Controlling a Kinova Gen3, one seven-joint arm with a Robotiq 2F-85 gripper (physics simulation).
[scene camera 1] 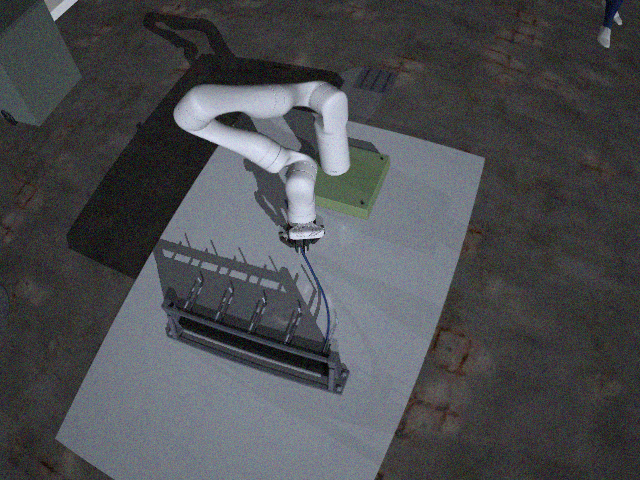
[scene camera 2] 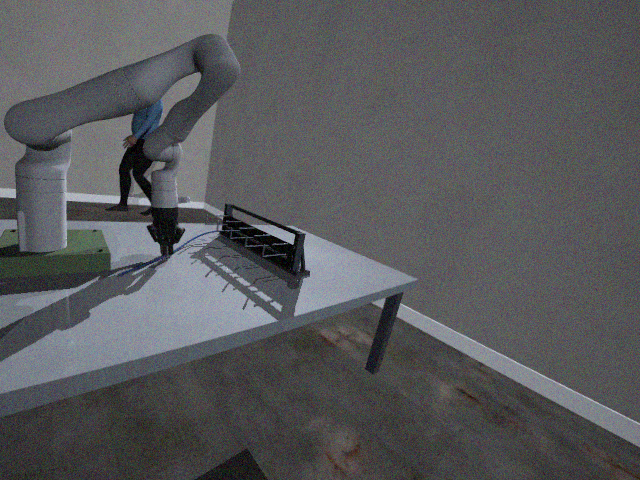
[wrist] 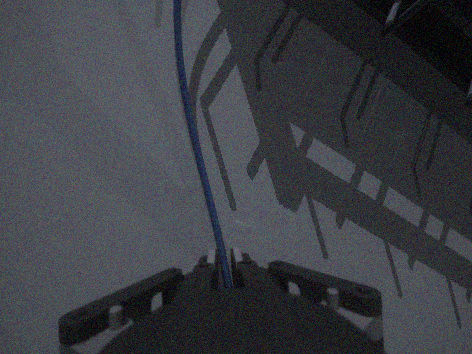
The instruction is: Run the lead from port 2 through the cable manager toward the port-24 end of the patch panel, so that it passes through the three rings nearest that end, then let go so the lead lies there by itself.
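Observation:
The blue lead (scene camera 1: 321, 289) (scene camera 2: 199, 236) (wrist: 199, 159) leaves the port-2 end of the patch panel (scene camera 1: 334, 373) (scene camera 2: 298, 254), at the right in scene camera 1, and curves across to my gripper (scene camera 1: 302, 249) (scene camera 2: 166, 253) (wrist: 224, 260). My gripper is shut on the lead, low over the table and well apart from the panel. In scene camera 2 the lead's tail runs on past the fingers toward the green base. The cable manager's rings stick out from the panel toward the arm; the lead runs outside those toward the port-24 end. Whether it passes through the ring beside its port is too small to tell.
The green base block (scene camera 1: 348, 183) (scene camera 2: 98, 258) stands behind the gripper on the white table (scene camera 1: 413, 206) (scene camera 2: 155, 330). The panel's shadow falls between its rings and the gripper. A person (scene camera 2: 147, 121) stands beyond the table.

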